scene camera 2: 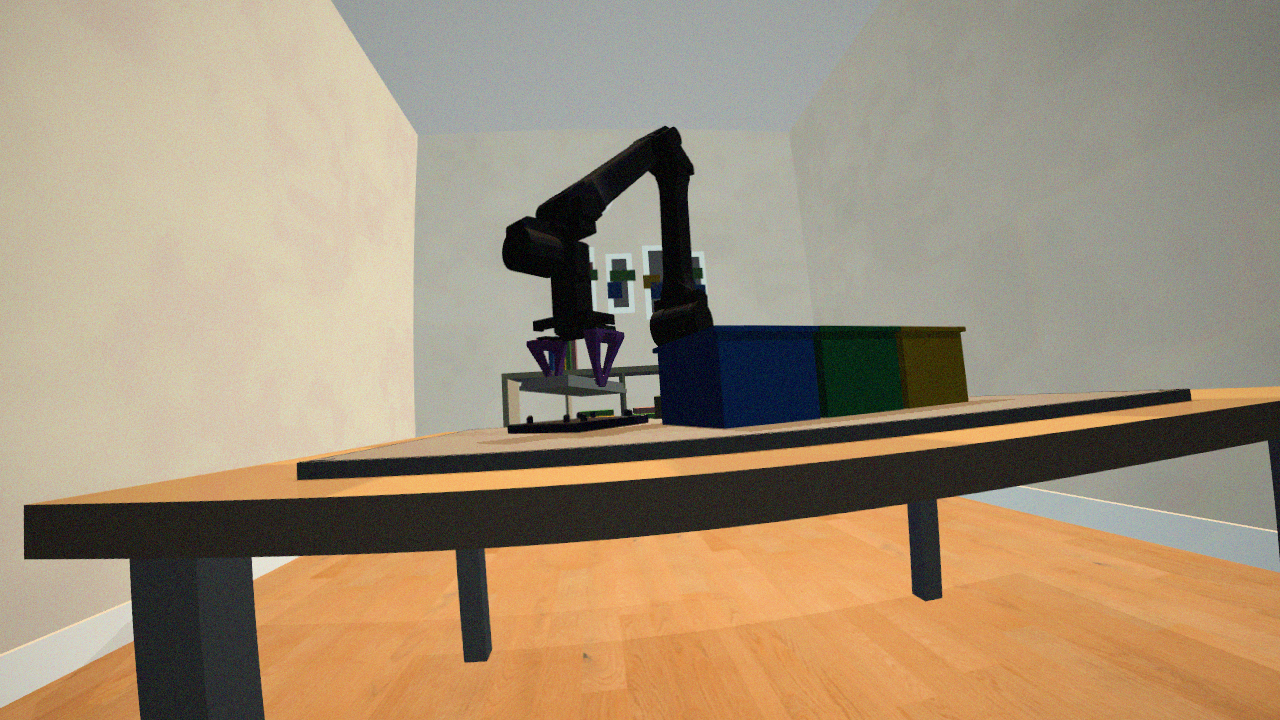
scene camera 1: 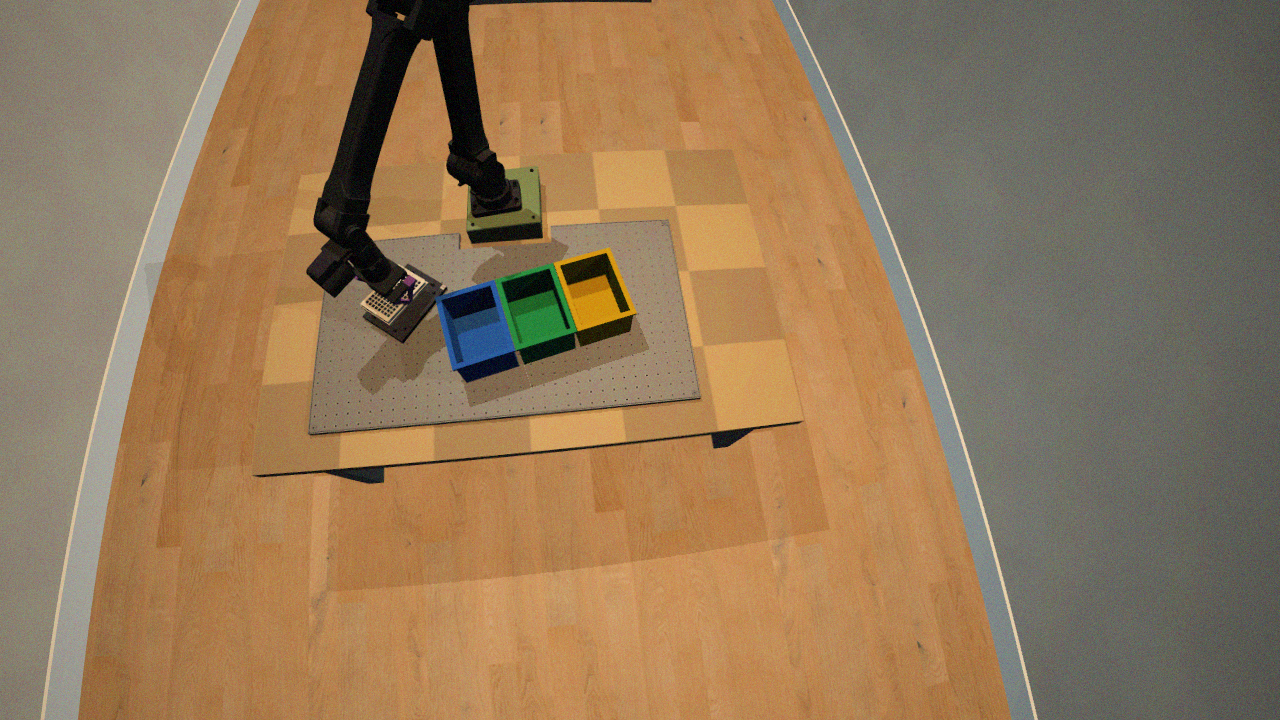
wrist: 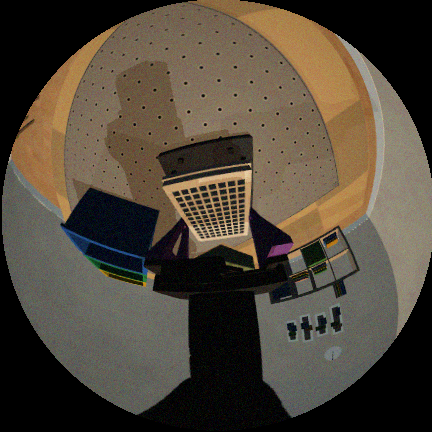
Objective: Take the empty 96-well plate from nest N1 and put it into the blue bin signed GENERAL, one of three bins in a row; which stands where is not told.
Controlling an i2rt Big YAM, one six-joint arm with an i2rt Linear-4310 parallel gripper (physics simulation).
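Places are measured from the arm's base along level axes (x left, y back, z up), in millimetres.
Pixels of known places: gripper, between the fingertips: (scene camera 2: pixel 577 388) (scene camera 1: pixel 396 293) (wrist: pixel 216 213); arm's base, origin of its link: (scene camera 1: pixel 496 200).
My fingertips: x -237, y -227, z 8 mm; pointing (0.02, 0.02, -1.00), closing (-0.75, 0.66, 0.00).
Ahead of a thing's pixels: the offset from my fingertips to its middle. "spot": to the spot under its first point. Level surfaces: height alone.
The white 96-well plate @(dx -3, dy -4, dz +3 mm) (scene camera 1: pixel 380 306) (scene camera 2: pixel 570 385) (wrist: pixel 223 204) is between the purple fingers of my gripper (scene camera 1: pixel 386 288) (scene camera 2: pixel 577 379) (wrist: pixel 216 213), which is shut on it. The plate is roughly level and hangs above the dark nest @(dx +3, dy +2, dz -44 mm) (scene camera 1: pixel 402 329) (scene camera 2: pixel 577 425) (wrist: pixel 206 154), with a gap visible between them in scene camera 2. The blue bin (scene camera 1: pixel 478 338) (scene camera 2: pixel 769 380) (wrist: pixel 115 217) stands close beside the nest, at the left end of the row in scene camera 1. Its open inside shows no plate there. No sign is readable on the bins, and no nest label is readable.
The green bin (scene camera 1: pixel 537 315) (scene camera 2: pixel 859 371) is in the middle of the row and the yellow bin @(spot: dx +441, dy -71, dz -49 mm) (scene camera 1: pixel 597 304) (scene camera 2: pixel 932 367) is at the far end. All stand on the grey perforated board @(dz -55 mm) (scene camera 1: pixel 581 394) (wrist: pixel 220 60). The arm's green base block (scene camera 1: pixel 529 192) is behind the bins.
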